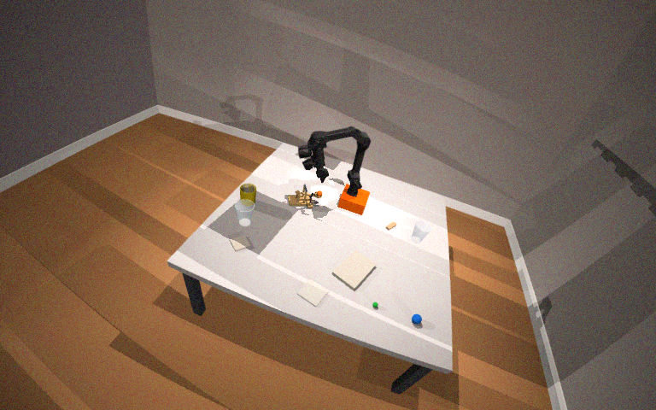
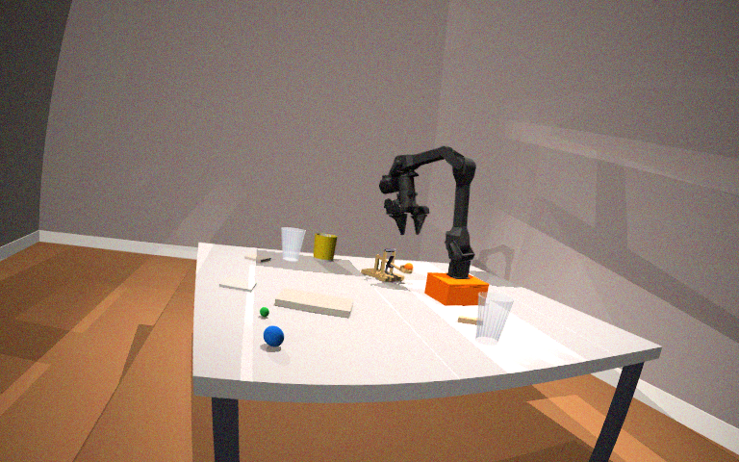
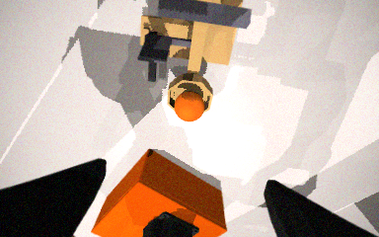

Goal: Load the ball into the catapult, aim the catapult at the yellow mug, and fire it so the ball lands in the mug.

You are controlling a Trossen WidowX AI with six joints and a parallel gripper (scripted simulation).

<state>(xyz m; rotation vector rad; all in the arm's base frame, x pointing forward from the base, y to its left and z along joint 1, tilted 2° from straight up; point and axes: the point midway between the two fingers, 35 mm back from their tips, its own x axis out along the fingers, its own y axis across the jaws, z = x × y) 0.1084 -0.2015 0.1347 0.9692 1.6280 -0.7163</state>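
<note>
My gripper tip is now 11 cm above the orange ball, 1 cm to the right of it and 1 cm past it. Also, from my gripper tip: yellow mug 34 cm to the right, 20 cm ahead, 15 cm below; then small wooden catapult 12 cm below, 4 cm to the right, 3 cm ahead; then small wooden block 47 cm to the left, 17 cm below.
</note>
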